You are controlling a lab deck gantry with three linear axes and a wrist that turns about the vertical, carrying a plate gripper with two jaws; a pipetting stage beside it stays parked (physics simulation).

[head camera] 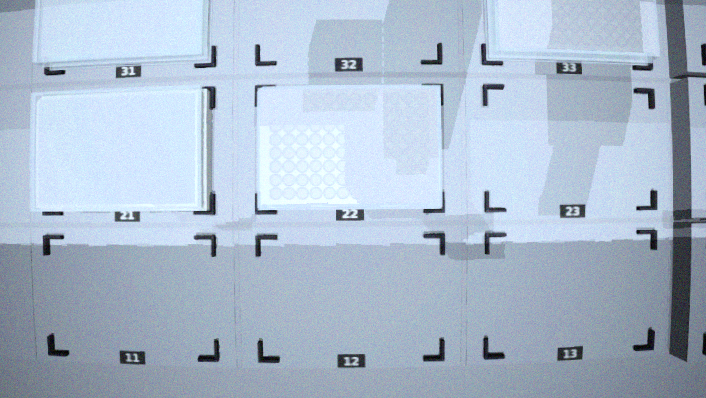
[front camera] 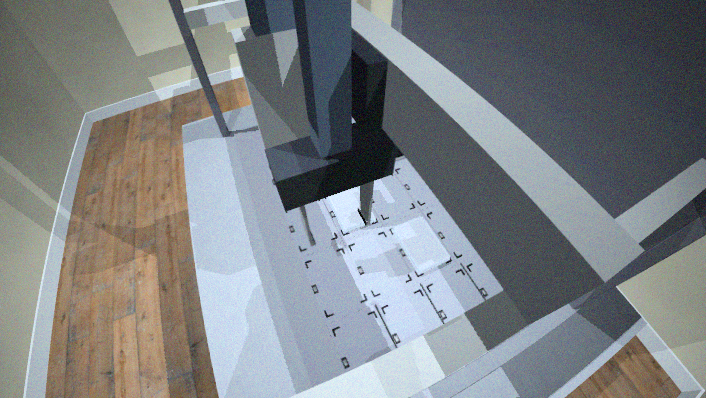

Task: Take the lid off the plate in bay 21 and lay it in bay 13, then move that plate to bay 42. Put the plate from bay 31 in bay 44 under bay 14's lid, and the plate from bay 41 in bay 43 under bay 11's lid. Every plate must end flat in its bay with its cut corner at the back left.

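Frame: origin at the robot's base, x ahead, y left, z up, level; metres.
Seen in the pictures: gripper, fingertip midpoint: (front camera: 337, 227); robot's base, origin of the base link: (head camera: 54, 350).
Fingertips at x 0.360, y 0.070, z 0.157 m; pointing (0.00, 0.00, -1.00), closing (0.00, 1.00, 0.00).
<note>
Pixels of each thing's middle, then the offset from my fingertips to it. "spot": a spot on its surface instead.
- pale plate with its lid, body centre: (head camera: 115, 150) 0.080 m left, 0.296 m back, 0.145 m down
- pale plate, surface spot: (head camera: 122, 30) spot: 0.164 m left, 0.290 m back, 0.141 m down
- Bay 13's label, surface spot: (head camera: 569, 353) spot: 0.073 m right, 0.032 m ahead, 0.157 m down
- bay 11's label, surface spot: (head camera: 132, 357) spot: 0.073 m right, 0.296 m back, 0.157 m down
- clear plate with round wells, body centre: (head camera: 349, 147) (front camera: 349, 206) 0.080 m left, 0.132 m back, 0.150 m down
- dark upright strip, surface spot: (head camera: 681, 175) spot: 0.060 m left, 0.116 m ahead, 0.151 m down
My gripper (front camera: 340, 233) is open, its two long jaws wide apart with no plate between them. It hangs around bay 22; its exact height is hard to tell. The jaws do not show in the head view. The pale plate with its lid (head camera: 117, 150) lies in bay 21. Another pale plate (head camera: 122, 30) in bay 31 is cut off at the top edge. In the front view the gripper body hides both. Bay 13's label (head camera: 569, 353) and bay 11's label (head camera: 132, 357) show with bare corner marks. Bays 14, 41, 42, 43 and 44 are outside the head view.
A clear plate with round wells (head camera: 310, 162) (front camera: 344, 212) lies in bay 22, close to the jaws. Another plate (head camera: 575, 30) (front camera: 422, 245) lies in bay 33. A dark upright strip (head camera: 681, 175) runs right of the third column. Frame beams cross the front view.
</note>
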